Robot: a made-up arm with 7 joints. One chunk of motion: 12 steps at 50 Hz.
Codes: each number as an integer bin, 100 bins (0 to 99) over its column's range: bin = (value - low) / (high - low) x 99, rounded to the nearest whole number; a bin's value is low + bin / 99 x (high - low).
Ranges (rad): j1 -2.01..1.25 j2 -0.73..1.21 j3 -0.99..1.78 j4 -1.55..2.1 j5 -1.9..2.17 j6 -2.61..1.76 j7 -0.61..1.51
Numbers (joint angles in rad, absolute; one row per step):
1: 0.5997 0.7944 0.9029 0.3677 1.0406 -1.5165 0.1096
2: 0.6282 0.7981 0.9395 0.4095 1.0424 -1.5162 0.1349
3: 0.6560 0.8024 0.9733 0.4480 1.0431 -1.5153 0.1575
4: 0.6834 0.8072 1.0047 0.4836 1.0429 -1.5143 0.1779
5: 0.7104 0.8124 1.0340 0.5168 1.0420 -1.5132 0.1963
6: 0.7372 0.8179 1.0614 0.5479 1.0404 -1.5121 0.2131
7: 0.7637 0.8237 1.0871 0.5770 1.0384 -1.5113 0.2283
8: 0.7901 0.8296 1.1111 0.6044 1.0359 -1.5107 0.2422
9: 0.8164 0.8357 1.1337 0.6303 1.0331 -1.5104 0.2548
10: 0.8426 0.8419 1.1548 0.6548 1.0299 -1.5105 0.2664
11: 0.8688 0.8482 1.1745 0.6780 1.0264 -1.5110 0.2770
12: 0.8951 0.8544 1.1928 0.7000 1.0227 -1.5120 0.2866
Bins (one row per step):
1: 79 78 68 52 72 25 34
2: 80 78 69 53 72 25 35
3: 81 78 70 54 72 25 36
4: 82 78 71 55 72 25 37
5: 83 79 72 56 72 25 38
6: 83 79 73 57 72 25 38
7: 84 79 74 58 71 25 39
8: 85 80 75 58 71 25 40
9: 86 80 76 59 71 25 40
10: 87 80 77 60 71 25 41
11: 87 81 77 60 71 25 41
12: 88 81 78 61 71 25 42

